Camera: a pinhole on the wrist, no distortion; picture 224 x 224 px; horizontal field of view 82.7 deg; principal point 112.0 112.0 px. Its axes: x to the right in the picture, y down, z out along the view. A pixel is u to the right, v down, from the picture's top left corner.
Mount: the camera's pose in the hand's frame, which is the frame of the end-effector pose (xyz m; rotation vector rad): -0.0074 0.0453 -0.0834 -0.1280 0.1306 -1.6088
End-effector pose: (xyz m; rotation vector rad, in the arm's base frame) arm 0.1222 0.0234 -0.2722 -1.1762 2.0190 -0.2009
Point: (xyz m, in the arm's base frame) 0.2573 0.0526 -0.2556
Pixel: 215.8 45.7
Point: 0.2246 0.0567 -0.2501
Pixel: 214.2 39.2
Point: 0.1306 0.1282 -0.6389
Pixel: 48.5 129.4
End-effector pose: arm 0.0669 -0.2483 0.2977 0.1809 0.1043 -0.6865
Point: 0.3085 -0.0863 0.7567
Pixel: 38.4 93.4
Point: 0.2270 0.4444 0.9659
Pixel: outside the picture
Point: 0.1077 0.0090 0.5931
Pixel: 21.2 13.0
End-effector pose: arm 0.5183 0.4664 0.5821 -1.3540 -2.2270 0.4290
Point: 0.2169 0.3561 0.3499
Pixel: 171.0 83.8
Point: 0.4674 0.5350 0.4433
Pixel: 100.8 120.3
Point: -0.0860 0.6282 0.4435
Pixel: 183.8 170.8
